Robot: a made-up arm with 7 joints.
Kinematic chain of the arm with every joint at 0, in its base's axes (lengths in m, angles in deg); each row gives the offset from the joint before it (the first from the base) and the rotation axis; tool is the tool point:
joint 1: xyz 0 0 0.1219 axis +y
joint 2: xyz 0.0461 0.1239 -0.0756 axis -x
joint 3: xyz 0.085 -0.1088 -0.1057 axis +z
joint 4: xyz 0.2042 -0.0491 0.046 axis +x
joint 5: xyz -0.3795 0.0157 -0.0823 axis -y
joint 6: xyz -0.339 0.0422 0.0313 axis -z
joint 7: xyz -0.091 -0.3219 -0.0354 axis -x
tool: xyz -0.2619 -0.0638 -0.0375
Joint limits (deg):
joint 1: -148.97..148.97
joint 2: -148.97..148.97
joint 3: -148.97..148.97
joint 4: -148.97..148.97
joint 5: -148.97..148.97
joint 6: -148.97..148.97
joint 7: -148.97..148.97
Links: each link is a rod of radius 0.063 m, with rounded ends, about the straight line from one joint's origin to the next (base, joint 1, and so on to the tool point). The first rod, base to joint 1, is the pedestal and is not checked.
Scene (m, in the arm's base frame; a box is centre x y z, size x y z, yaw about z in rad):
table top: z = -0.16
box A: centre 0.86 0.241 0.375 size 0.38 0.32 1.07 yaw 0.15
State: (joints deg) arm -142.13 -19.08 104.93 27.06 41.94 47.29 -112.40
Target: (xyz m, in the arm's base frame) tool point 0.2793 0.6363 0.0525
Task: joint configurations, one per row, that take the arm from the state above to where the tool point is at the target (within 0.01 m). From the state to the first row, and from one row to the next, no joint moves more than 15 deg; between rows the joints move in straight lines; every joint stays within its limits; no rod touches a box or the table.
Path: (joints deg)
1: -142.85 -22.19 102.47 27.49 46.63 33.38 -118.91
2: -143.57 -25.30 100.01 27.92 51.32 19.48 -125.41
3: -144.28 -28.41 97.55 28.36 56.01 5.57 -131.92
4: -145.00 -31.52 95.10 28.79 60.70 -8.34 -138.43
5: -145.72 -34.63 92.64 29.22 65.39 -22.24 -144.94
6: -144.38 -48.52 90.75 24.95 77.24 -13.97 -136.18
7: -143.04 -62.41 88.87 20.68 89.08 -5.70 -127.43
8: -141.69 -76.31 86.98 16.41 100.93 2.58 -118.68
9: -140.35 -90.20 85.09 12.14 112.77 10.85 -109.92
10: -142.38 -75.46 79.50 21.44 116.16 24.32 -110.57
11: -144.41 -60.72 73.90 30.74 119.55 37.80 -111.22
12: -146.45 -45.97 68.30 40.04 122.95 51.27 -111.86
13: -148.48 -31.23 62.70 49.34 126.34 64.74 -112.51

